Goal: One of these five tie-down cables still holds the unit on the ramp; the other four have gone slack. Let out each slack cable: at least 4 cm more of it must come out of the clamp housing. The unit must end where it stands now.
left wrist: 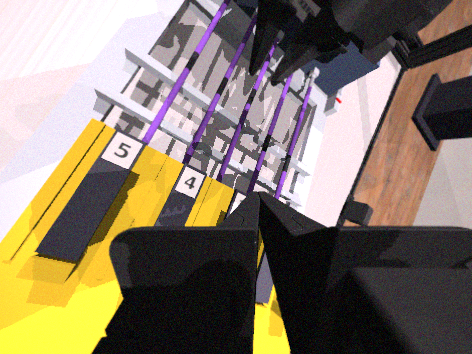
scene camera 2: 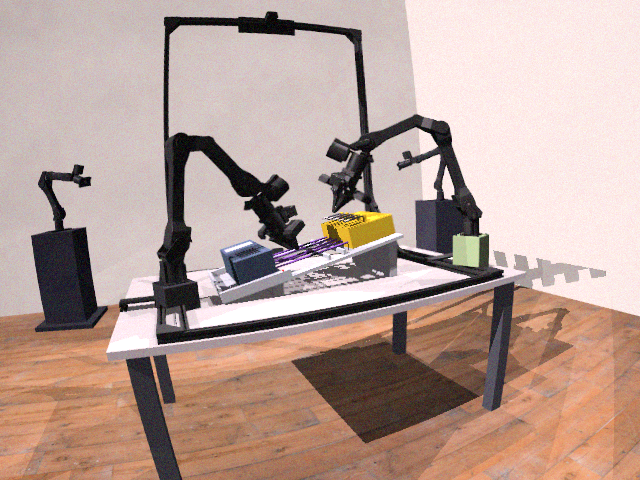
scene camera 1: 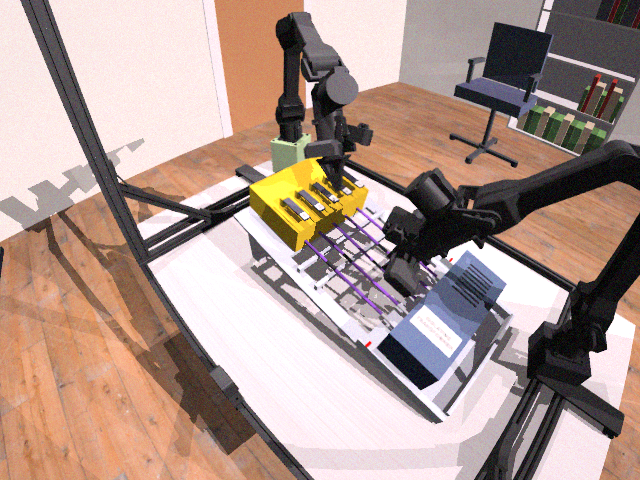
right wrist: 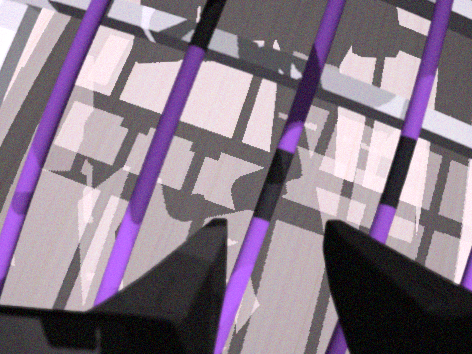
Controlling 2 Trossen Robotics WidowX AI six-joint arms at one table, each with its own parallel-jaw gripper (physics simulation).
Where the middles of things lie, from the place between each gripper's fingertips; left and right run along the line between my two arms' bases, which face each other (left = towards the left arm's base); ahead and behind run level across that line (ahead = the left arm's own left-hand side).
Now: right hand 10 mm past the ramp crossbar (right wrist: 225,48), 60 mm to the right of it and 10 mm above it.
My left hand is 120 mm above the ramp crossbar and 80 mm to the left of it.
